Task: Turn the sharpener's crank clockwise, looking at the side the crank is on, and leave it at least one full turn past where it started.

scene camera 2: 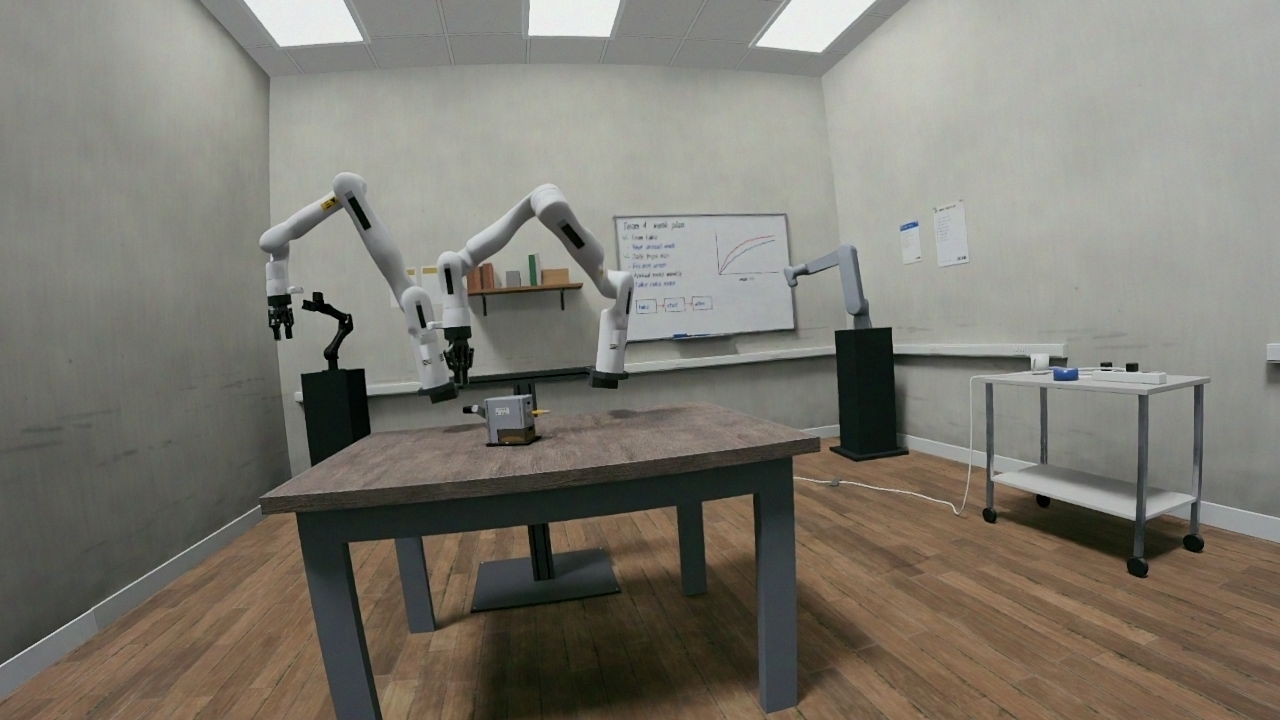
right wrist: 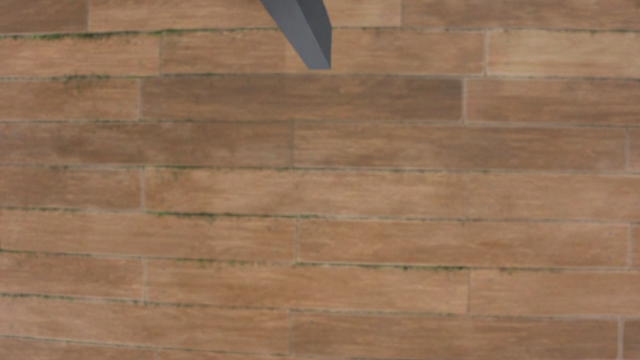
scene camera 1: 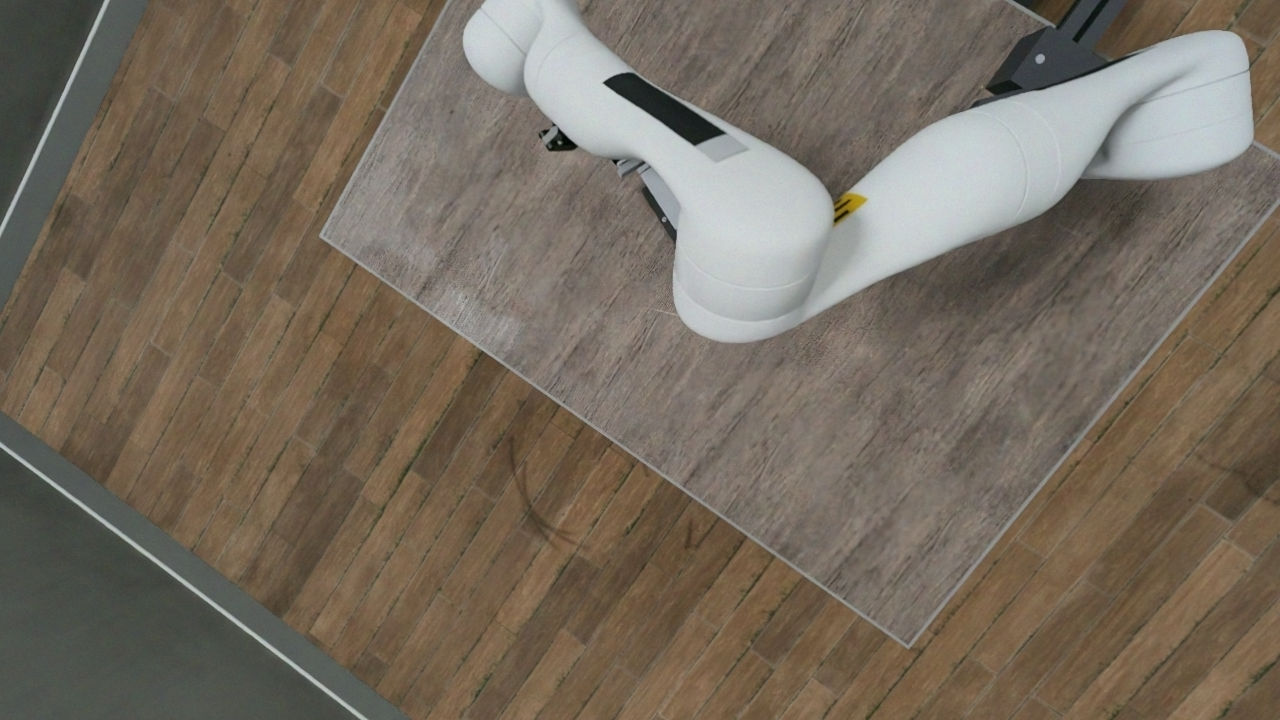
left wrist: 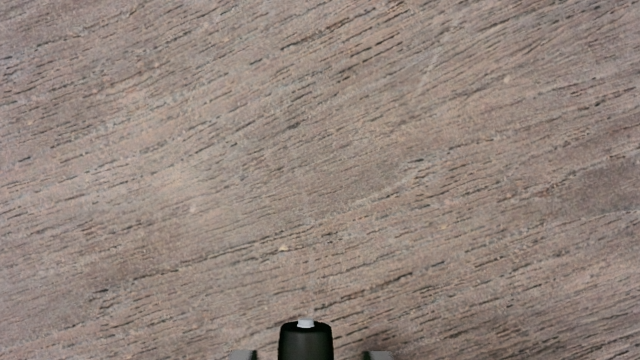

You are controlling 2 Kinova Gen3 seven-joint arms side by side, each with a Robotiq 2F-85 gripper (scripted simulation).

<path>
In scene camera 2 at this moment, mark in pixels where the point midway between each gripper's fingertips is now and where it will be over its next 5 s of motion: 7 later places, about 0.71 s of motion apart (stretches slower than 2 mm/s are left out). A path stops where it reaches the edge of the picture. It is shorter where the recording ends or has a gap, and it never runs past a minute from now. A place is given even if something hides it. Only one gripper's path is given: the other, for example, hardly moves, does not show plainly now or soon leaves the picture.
The left gripper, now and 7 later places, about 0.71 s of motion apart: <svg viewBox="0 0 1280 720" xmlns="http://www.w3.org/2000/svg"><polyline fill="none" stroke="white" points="462,384 462,384 462,393 463,400 463,403 464,410 464,415 464,417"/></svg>
</path>
